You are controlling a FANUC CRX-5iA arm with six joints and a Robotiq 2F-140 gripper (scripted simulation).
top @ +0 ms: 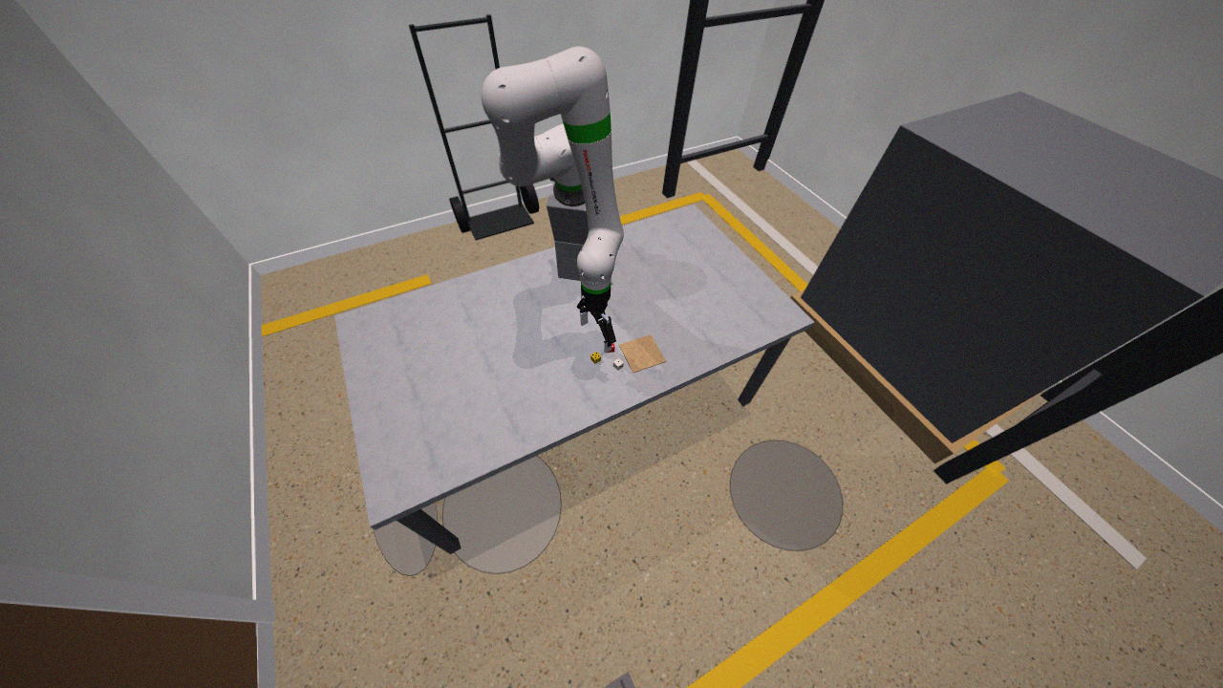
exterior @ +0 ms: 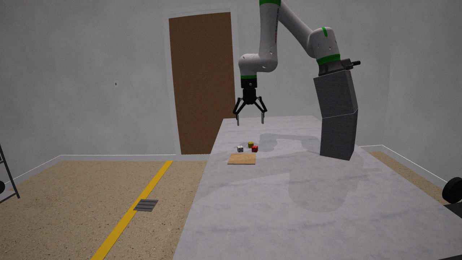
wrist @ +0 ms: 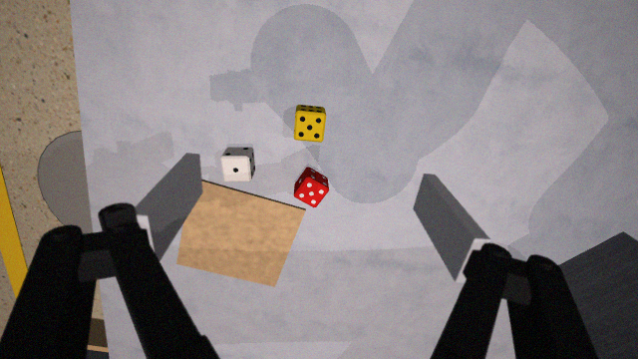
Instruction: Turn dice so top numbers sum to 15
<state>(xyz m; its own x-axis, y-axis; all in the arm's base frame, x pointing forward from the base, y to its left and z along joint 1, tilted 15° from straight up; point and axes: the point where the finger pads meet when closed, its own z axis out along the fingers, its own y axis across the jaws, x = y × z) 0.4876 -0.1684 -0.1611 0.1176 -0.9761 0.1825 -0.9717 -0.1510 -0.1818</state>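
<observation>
Right now my hand is 14 cm above the yellow die. Round my hand: tan mat (17 cm to the left, 15 cm below, 6 cm ahead); white die (14 cm below, 7 cm ahead, 6 cm to the left); red die (14 cm below, 7 cm to the left, 2 cm behind).
</observation>
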